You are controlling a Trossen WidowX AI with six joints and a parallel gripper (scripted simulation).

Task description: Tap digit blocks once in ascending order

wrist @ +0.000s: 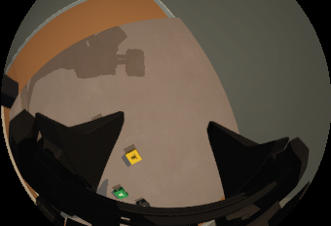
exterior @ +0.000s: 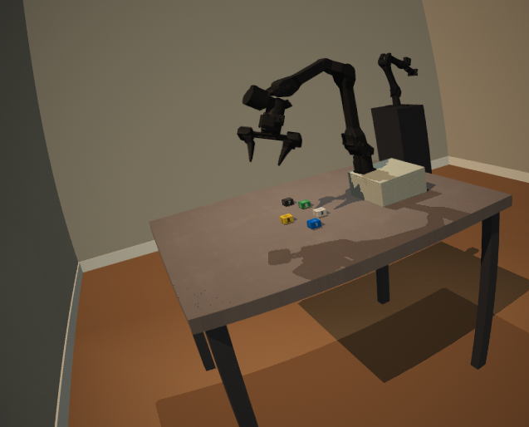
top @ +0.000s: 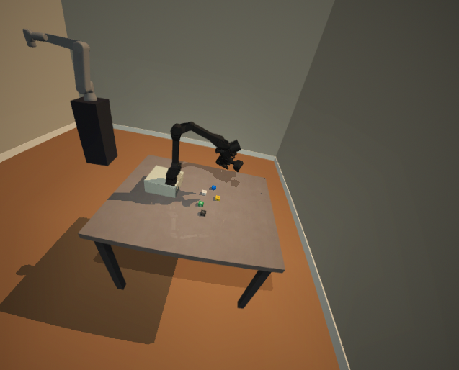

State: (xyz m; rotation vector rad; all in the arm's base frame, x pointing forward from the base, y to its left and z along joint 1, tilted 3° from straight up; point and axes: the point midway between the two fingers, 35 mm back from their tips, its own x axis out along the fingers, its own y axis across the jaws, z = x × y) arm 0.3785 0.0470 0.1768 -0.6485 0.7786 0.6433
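The blue block lies 100 mm behind my gripper tip, 50 mm to the left of it and 200 mm below it. Round my gripper tip: yellow block: 70 mm behind, 70 mm to the right, 200 mm below; white block: 170 mm behind, 30 mm to the right, 200 mm below; green block: 190 mm behind, 150 mm to the right, 200 mm below.
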